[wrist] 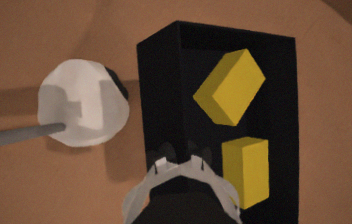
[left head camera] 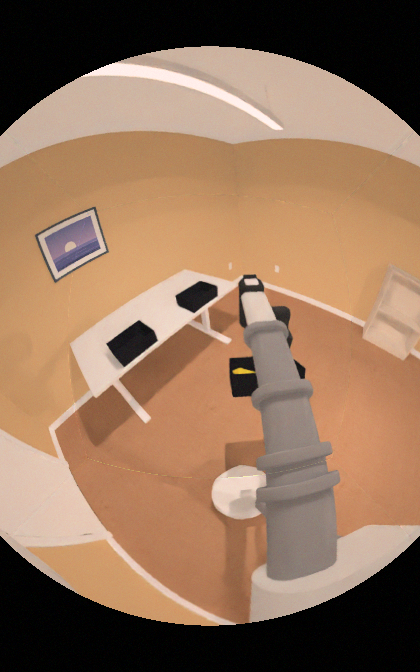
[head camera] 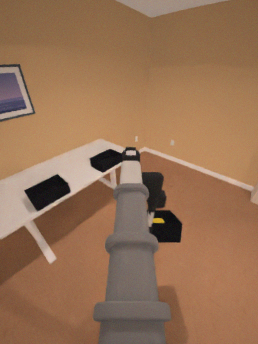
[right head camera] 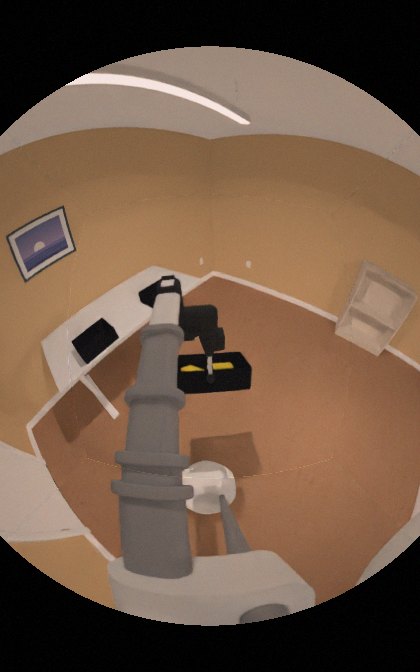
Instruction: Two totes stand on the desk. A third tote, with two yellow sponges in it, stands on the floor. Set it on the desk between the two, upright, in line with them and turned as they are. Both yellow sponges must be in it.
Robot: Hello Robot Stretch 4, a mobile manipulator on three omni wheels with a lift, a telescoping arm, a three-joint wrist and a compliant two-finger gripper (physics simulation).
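Observation:
The black third tote (head camera: pixel 171 234) (left head camera: pixel 242 387) (right head camera: pixel 229 383) (wrist: pixel 159 100) hangs upright in the air, with its shadow on the floor. My gripper (right head camera: pixel 210 377) (wrist: pixel 178 153) is shut on its long side wall; the arm hides the fingers in the left head view. One yellow sponge (right head camera: pixel 191 368) (wrist: pixel 234 89) lies askew in the tote. The other yellow sponge (right head camera: pixel 223 366) (wrist: pixel 247 172) lies nearer the gripper. On the white desk (head camera: pixel 75 172) (left head camera: pixel 150 306) stand a near black tote (head camera: pixel 48 194) (left head camera: pixel 132 345) (right head camera: pixel 95 342) and a far black tote (head camera: pixel 106 160) (left head camera: pixel 197 298) (right head camera: pixel 148 295).
The desk stands along the left wall, left of the held tote, with bare top between its two totes. My white base (left head camera: pixel 237 492) (right head camera: pixel 209 487) (wrist: pixel 82 102) is below the arm. A pale shelf unit (left head camera: pixel 400 324) (right head camera: pixel 375 316) stands by the right wall.

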